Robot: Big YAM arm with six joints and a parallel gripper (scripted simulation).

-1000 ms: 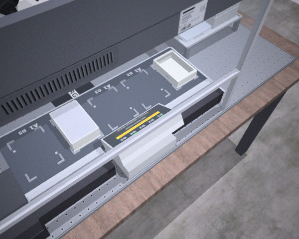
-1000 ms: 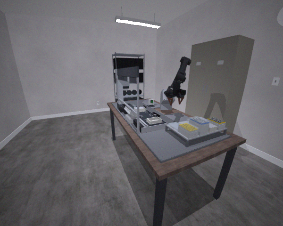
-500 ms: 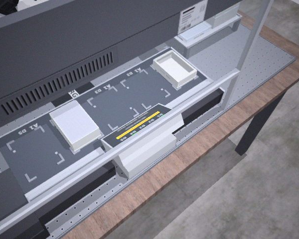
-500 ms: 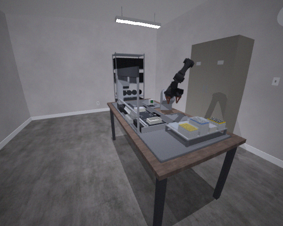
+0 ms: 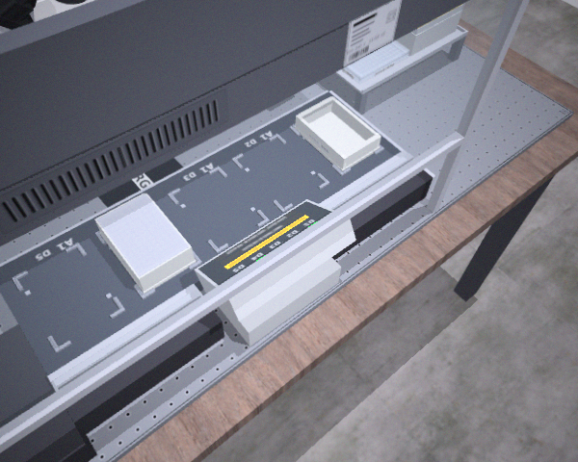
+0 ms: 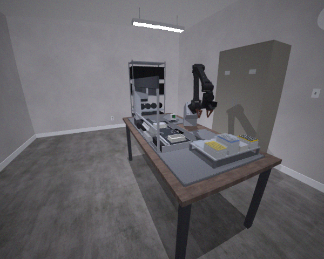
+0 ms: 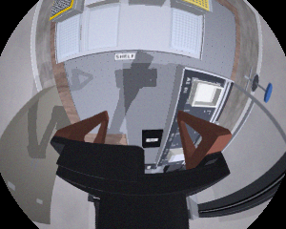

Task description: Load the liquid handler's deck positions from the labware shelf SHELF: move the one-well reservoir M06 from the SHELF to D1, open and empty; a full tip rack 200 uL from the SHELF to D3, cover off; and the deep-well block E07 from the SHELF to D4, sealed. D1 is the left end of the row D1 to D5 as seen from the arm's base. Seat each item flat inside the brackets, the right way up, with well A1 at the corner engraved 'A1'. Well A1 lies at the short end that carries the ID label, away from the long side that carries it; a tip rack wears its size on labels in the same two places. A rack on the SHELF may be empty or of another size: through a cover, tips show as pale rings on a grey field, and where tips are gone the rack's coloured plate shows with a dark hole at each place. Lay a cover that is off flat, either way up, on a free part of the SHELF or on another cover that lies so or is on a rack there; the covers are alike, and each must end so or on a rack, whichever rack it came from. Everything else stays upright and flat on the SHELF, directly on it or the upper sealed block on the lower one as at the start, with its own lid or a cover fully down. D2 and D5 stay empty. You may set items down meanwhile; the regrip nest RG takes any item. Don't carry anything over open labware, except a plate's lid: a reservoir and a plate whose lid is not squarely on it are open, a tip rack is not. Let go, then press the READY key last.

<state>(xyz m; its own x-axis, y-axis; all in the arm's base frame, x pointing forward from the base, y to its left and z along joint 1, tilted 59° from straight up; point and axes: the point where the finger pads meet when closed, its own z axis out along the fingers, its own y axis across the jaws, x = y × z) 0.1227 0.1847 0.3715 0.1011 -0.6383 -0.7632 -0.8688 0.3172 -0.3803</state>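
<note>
My hand is 26 cm to the right of the yellow tip rack, 22 cm past it and 13 cm above it. Also, from my hand: clear flat plate 16 cm to the left, 16 cm below, 10 cm ahead; then white one-well reservoir 24 cm ahead, 17 cm below, 1 cm to the right; then shelf 22 cm to the left, 18 cm below, 6 cm behind.
</note>
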